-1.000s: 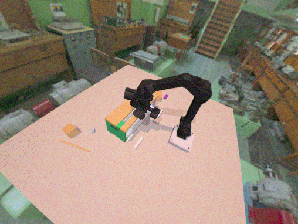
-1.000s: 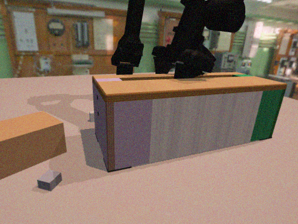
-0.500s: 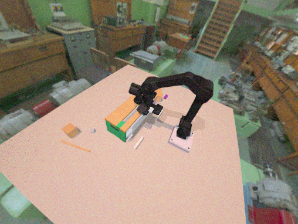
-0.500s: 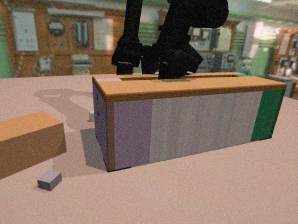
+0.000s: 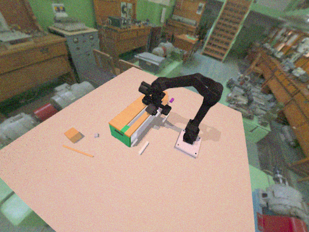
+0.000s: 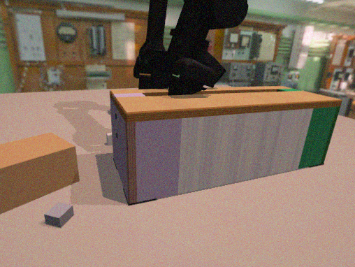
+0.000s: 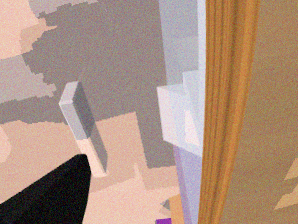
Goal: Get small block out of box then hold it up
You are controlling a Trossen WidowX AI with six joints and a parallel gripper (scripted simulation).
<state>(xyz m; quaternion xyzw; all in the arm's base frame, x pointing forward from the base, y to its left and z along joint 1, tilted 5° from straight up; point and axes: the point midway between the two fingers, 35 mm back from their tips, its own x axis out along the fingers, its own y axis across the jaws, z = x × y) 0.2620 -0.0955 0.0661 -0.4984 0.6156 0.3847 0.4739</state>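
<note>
The blue block is 5 cm ahead of my gripper tip and 3 cm to the right of it. Also, from my gripper tip: thin orange stick 30 cm ahead, 42 cm to the left, 8 cm below; then box 5 cm ahead, 9 cm to the left, 2 cm below.
</note>
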